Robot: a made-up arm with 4 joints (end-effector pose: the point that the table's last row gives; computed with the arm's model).
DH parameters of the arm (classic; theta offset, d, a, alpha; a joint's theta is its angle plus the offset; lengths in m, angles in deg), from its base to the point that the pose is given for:
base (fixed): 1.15 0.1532 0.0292 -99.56
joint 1: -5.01 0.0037 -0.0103 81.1
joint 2: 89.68 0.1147 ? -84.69
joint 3: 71.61 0.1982 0.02 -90
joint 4: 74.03 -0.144 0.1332 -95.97
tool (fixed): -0.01 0.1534 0 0
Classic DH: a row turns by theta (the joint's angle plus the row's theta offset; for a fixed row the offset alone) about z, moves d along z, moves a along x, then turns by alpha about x.
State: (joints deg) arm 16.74 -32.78 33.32 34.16
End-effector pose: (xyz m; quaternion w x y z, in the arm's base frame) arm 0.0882 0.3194 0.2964 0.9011 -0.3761 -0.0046 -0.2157
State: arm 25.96 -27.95 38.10 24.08
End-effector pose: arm 0.1119 0.2988 0.2529 0.8832 -0.4054 0.1629 -0.1702
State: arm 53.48 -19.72 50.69 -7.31
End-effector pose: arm 0.0951 0.2118 0.1237 0.6468 -0.4630 0.5985 -0.0958
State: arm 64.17 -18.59 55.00 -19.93
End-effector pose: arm 0.0576 0.1706 0.0977 0.4961 -0.4749 0.7216 -0.0878
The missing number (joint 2, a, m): 0.0317
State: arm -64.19 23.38 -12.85 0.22
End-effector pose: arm -0.2394 0.1491 0.1532 0.9006 -0.1027 -0.3265 0.2680
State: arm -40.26 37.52 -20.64 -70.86
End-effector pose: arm -0.1646 0.1718 0.0423 0.7667 -0.2671 0.4914 0.3151
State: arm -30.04 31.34 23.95 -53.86
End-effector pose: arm -0.0638 0.1327 0.0488 0.8460 -0.4135 0.3324 0.0541
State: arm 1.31 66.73 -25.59 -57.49
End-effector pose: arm -0.1971 0.1194 0.2580 0.4757 -0.1904 0.7022 0.4944
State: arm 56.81 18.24 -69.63 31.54
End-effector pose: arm 0.2349 -0.0523 0.4063 0.7536 0.4556 0.3729 -0.2923
